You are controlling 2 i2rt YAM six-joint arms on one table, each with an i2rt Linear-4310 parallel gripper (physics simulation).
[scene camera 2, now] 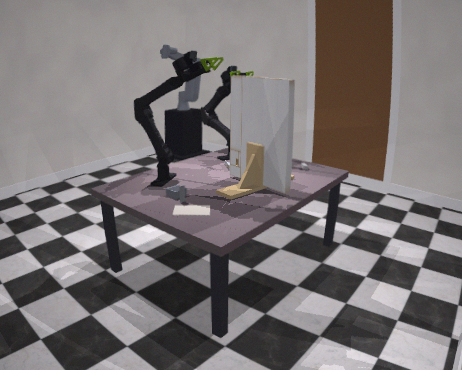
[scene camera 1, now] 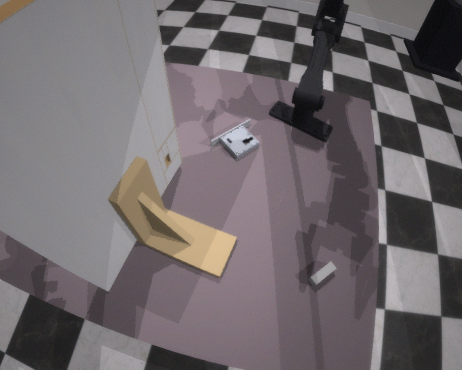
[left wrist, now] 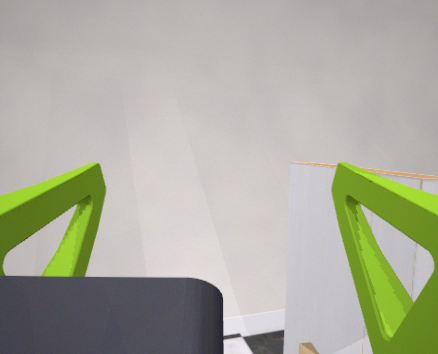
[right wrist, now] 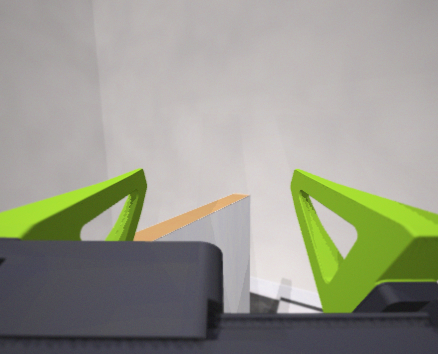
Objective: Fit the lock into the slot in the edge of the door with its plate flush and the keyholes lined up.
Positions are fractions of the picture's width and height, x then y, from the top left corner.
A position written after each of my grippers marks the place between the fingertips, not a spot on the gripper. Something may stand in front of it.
My left gripper (left wrist: 0.50,0.50) is open, with nothing in its grasp. My right gripper (right wrist: 0.50,0.50) is open, holding nothing. On the table rests a lock (scene camera 1: 0.51,0.38). Further things: a white door (scene camera 1: 0.20,0.25) and a tan wooden bracket (scene camera 1: 0.30,0.54).
The white door also shows in scene camera 2 (scene camera 2: 0.57,0.30), in the left wrist view (left wrist: 0.73,0.85) and in the right wrist view (right wrist: 0.51,0.63). The tan wooden bracket is seen too in scene camera 2 (scene camera 2: 0.55,0.49). The left wrist view misses the lock: it is out of frame. The right wrist view misses the lock: it is out of frame.
